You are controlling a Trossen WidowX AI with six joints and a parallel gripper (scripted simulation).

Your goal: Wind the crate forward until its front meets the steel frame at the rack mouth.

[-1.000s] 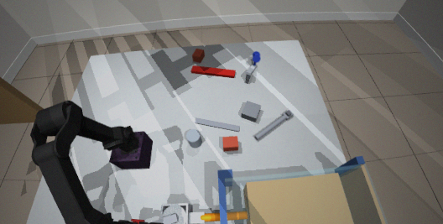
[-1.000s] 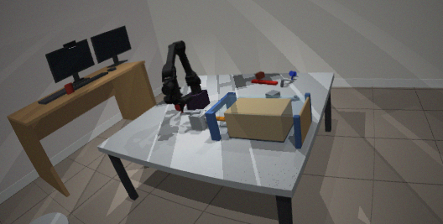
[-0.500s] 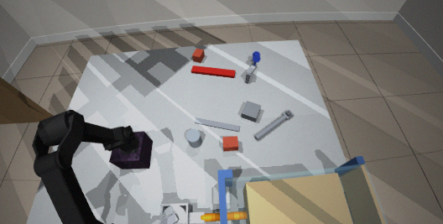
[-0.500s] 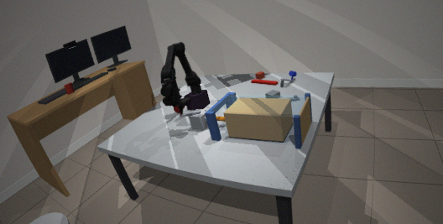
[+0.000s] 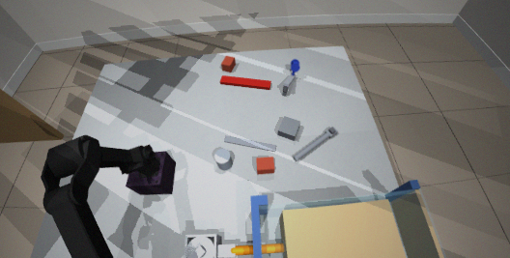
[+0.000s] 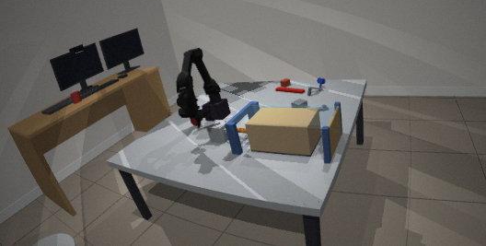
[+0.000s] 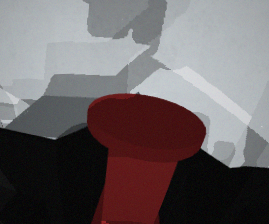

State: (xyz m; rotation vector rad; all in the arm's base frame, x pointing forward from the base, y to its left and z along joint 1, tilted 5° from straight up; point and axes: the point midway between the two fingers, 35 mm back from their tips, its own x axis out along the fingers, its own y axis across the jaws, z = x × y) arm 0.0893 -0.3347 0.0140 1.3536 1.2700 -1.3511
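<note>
Right now my gripper tip is 30 mm short of the red-knobbed handle, 30 mm to the right of it and 10 mm above it. From my gripper tip the other things lie so: grey winch: 60 mm ahead, 60 mm to the left, 80 mm below; red knob: 20 mm above; blue steel frame: 240 mm ahead, 60 mm to the left, 10 mm below.
</note>
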